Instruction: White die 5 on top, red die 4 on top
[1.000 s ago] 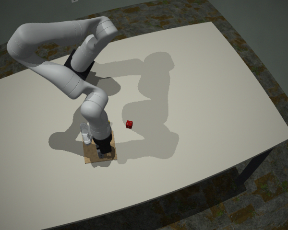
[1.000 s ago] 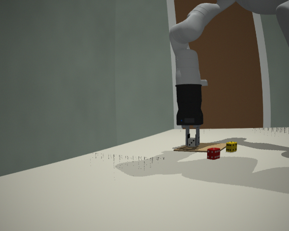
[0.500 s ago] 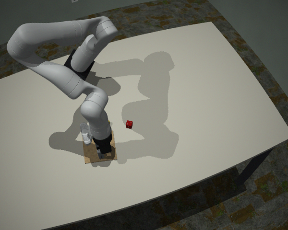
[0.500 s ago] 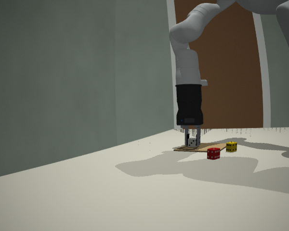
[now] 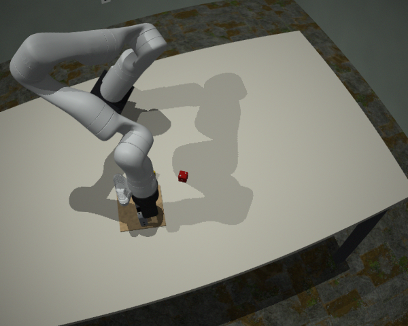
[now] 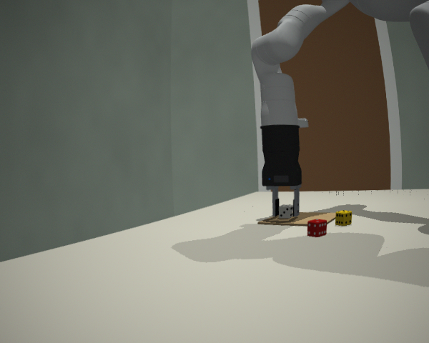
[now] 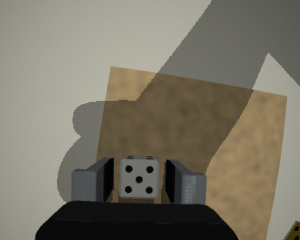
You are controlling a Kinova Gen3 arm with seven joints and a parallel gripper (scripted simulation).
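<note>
Now: hand 1 cm above the white die. From my hand the other things lie so: red die 16 cm to the left, 10 cm behind, 1 cm below; brown mat 4 cm behind, 2 cm below; yellow die 13 cm behind, 6 cm to the left, 1 cm below.
</note>
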